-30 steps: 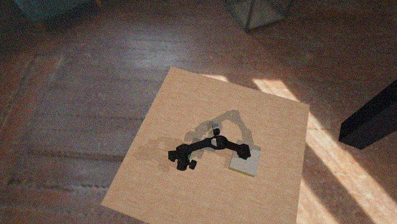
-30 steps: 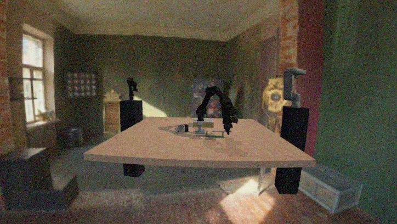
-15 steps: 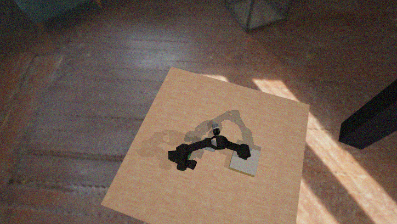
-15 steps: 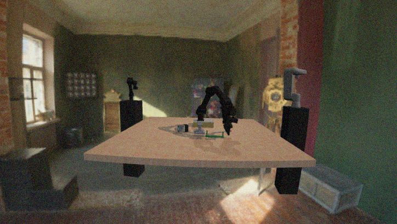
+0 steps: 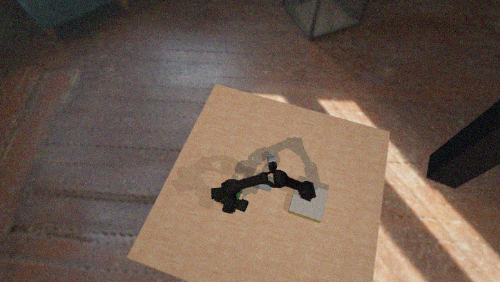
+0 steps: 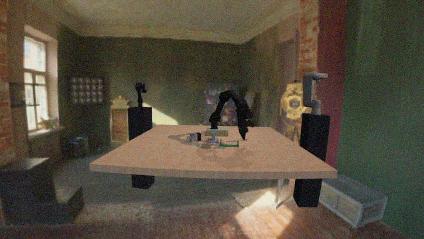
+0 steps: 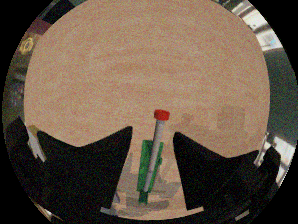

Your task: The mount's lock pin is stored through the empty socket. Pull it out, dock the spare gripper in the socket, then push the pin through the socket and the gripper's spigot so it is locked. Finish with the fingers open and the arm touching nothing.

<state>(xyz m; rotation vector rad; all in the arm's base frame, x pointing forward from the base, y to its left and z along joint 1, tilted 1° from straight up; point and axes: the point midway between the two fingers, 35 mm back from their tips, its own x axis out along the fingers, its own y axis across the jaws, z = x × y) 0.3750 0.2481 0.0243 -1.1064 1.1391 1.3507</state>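
Now: gripper tip 1 cm short of the green pin cradle, 10 cm to the left of it and 3 cm above it. Round my gripper tip: spare gripper: 9 cm behind, 38 cm to the right, 2 cm below; grey mount socket: 10 cm behind, 23 cm to the right.
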